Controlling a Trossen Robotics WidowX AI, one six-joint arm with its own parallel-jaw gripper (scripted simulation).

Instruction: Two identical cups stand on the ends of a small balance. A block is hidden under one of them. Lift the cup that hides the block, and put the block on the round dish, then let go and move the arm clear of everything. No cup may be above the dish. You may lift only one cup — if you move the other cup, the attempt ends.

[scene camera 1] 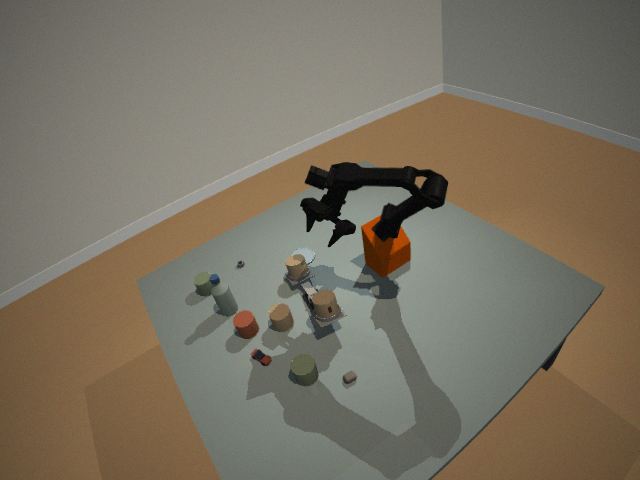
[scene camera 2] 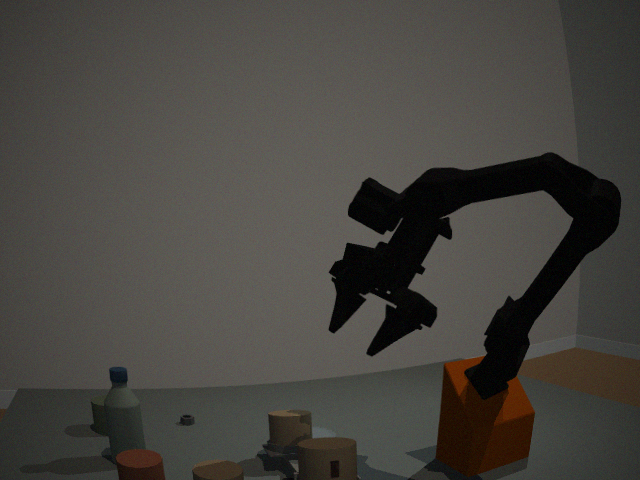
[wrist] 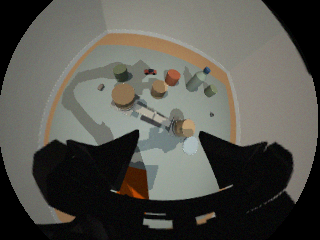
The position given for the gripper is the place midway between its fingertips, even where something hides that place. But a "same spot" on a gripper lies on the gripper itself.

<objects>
gripper: scene camera 1; scene camera 2; wrist 170,133
same spot on gripper: (scene camera 1: pixel 310 221) = (scene camera 2: pixel 342 308)
</objects>
